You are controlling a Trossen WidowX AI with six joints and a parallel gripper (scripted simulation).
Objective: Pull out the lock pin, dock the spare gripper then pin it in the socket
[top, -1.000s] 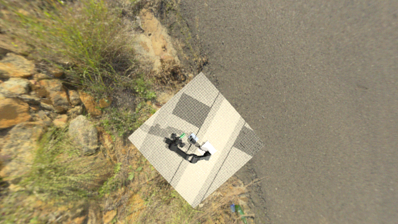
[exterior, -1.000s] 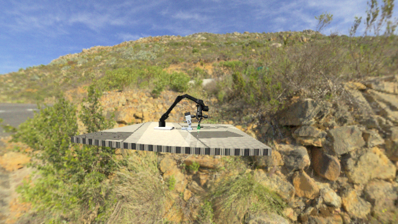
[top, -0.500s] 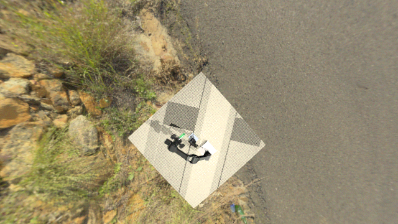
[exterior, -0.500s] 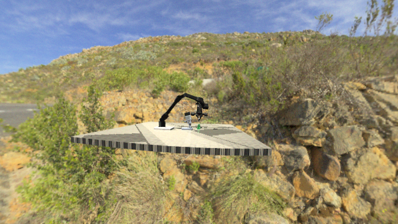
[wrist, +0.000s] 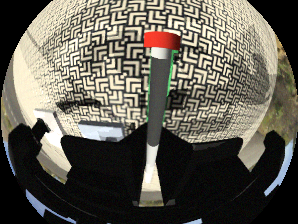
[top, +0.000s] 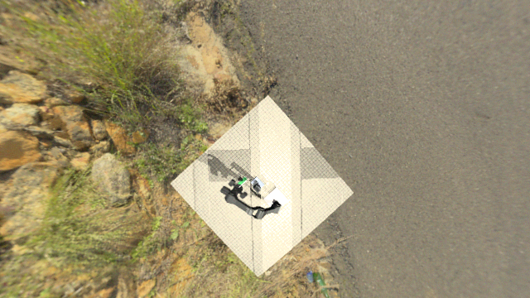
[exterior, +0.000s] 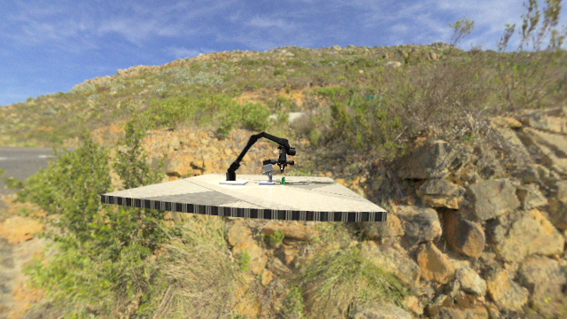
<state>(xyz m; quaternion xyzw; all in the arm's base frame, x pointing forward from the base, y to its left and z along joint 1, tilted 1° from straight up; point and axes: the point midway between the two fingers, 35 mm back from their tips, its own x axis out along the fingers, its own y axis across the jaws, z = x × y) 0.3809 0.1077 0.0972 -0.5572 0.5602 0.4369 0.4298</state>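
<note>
The green strip is 1 cm ahead of my gripper tip, 1 cm to the left of it and 5 cm below it. Also, from my gripper tip: grey mount 10 cm behind, 10 cm to the right, 3 cm below; then spare gripper 10 cm behind, 11 cm to the right, 5 cm above.
</note>
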